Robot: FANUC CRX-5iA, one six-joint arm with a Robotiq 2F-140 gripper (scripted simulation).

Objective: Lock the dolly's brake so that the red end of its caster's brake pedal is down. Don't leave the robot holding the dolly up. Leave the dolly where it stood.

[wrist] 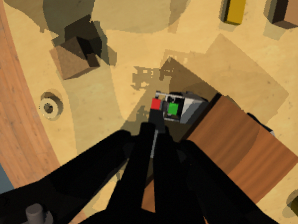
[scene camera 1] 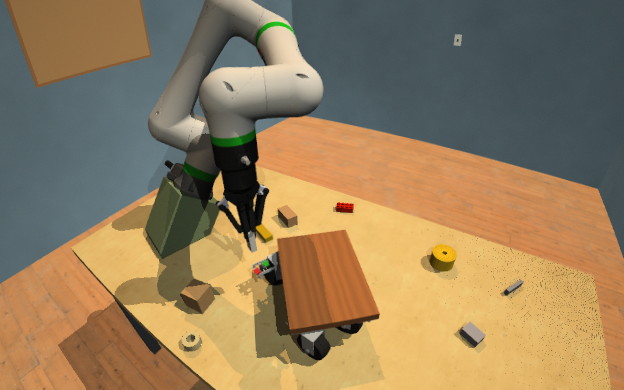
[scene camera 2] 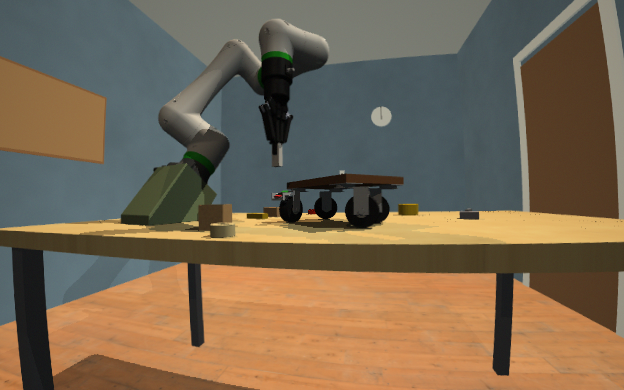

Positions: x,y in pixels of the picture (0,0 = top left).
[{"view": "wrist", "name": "my gripper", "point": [154,119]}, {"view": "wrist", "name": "brown cube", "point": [75,57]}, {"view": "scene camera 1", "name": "my gripper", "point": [252,248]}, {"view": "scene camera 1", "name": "brown cube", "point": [197,295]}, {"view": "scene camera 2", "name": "my gripper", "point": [277,166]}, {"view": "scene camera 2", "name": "brown cube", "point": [207,215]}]
